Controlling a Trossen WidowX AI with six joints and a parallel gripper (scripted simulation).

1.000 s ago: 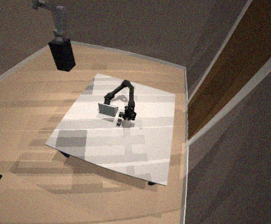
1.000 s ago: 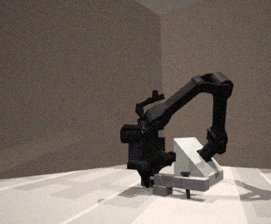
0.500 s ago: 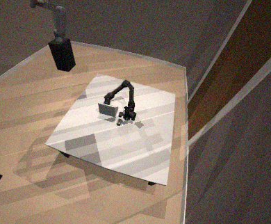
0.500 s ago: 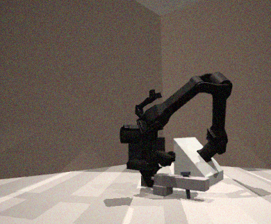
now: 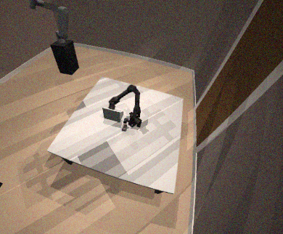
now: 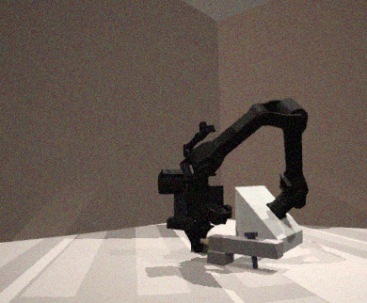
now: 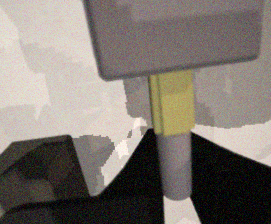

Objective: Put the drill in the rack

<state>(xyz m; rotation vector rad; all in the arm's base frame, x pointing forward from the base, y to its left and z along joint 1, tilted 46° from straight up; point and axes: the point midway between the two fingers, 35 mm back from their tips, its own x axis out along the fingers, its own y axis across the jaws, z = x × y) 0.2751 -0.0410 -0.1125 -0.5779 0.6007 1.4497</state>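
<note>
Now: gripper tip 5 cm to the right of the drill and 3 cm below it. Round my gripper tip: grey block: 13 cm to the left, 3 cm above; then dark key: 16 cm to the left, 4 cm above.
</note>
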